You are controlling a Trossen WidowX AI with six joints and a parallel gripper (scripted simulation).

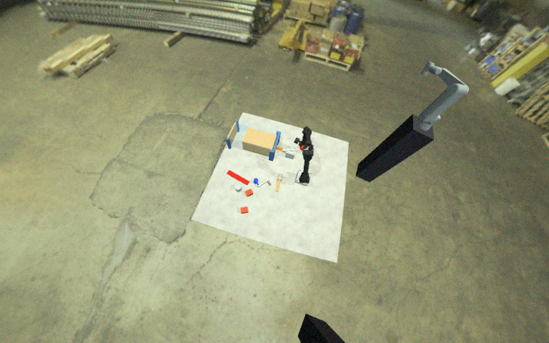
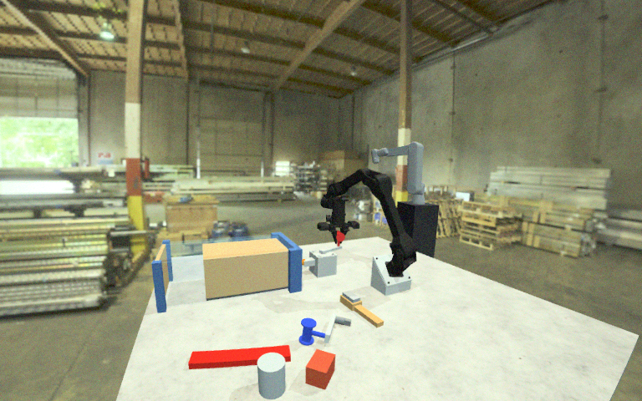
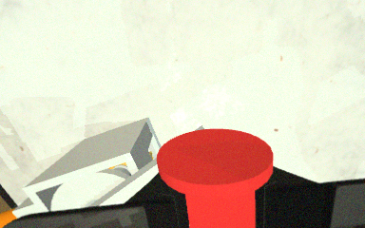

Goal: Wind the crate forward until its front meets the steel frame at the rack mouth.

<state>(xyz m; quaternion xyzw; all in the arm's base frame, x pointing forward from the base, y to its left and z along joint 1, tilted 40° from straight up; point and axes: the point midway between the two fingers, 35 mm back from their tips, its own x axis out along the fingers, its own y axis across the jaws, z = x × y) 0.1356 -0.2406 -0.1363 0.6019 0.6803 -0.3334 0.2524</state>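
The red-knobbed winch handle lies 30 mm ahead of my gripper tip, 20 mm to the left of it and 10 mm below it. The rest, counted from my gripper tip: blue frame: 250 mm ahead, 80 mm to the left; red knob: 20 mm above; grey winch: 80 mm ahead, 40 mm to the left, 80 mm below.
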